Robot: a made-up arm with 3 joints. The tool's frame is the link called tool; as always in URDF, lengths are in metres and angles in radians.
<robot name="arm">
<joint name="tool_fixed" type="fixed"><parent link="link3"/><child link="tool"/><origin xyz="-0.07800 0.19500 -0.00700"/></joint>
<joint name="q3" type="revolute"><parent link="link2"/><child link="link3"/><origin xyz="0.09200 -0.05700 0.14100"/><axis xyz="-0.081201 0.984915 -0.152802"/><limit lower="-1.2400" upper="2.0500" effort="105" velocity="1.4"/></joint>
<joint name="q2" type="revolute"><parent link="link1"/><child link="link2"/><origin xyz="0.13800 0.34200 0.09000"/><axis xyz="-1 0 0"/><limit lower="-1.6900" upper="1.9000" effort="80" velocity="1.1"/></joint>
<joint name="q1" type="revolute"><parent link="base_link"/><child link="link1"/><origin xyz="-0.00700 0.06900 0.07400"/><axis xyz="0 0 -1"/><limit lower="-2.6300" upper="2.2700" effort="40" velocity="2.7"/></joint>
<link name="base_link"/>
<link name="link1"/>
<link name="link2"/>
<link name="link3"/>
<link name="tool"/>
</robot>
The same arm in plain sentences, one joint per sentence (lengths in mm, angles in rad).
The arm has three revolute joints in a row. What follows holds with every joint at zero, and every direction is one of the base frame's. The first joint is mounted 7.0 mm along -x and 69.0 mm along +y and 74.0 mm along +z from the base frame's origin and rotates about -z, from -2.6300 to 2.2700 rad. The second joint is mounted 138.0 mm along +x and 342.0 mm along +y and 90.0 mm along +z from the first joint and rotates about -x, from -1.6900 to 1.9000 rad. The third joint is mounted 92.0 mm along +x and 57.0 mm along -y and 141.0 mm along +z from the second joint and rotates about the direction (-0.081201, 0.984915, -0.152802), from -1.2400 to 2.0500 rad. The tool frame, which is the frame that the pose is given for, is mounted 78.0 mm along -x and 195.0 mm along +y and 7.0 mm along -z from the third joint; its axes are parallel to the base frame's.
